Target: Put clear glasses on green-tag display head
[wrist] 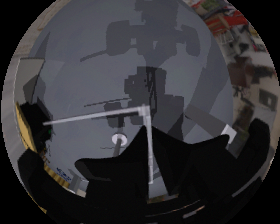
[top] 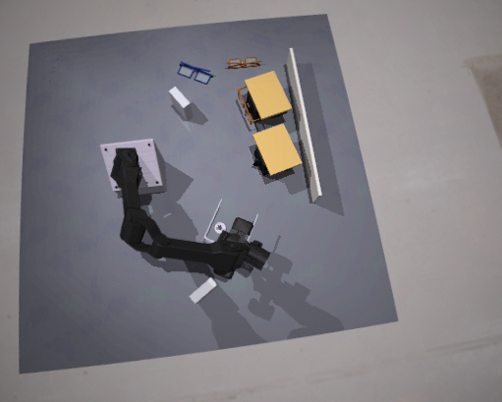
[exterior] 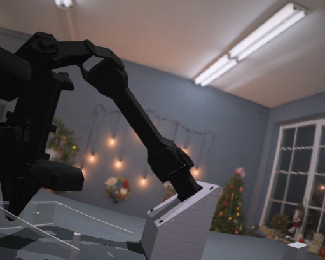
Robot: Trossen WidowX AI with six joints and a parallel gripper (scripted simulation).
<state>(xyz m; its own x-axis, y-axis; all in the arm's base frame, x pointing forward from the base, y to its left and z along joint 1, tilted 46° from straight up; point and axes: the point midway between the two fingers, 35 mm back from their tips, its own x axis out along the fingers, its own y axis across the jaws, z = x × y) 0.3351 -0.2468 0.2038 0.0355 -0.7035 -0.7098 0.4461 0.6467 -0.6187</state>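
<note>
The white peg is 4 cm behind my gripper tip, 9 cm to the left of it and 6 cm below it. Round my gripper tip: long white wall (29 cm ahead, 46 cm to the left, 3 cm below).
</note>
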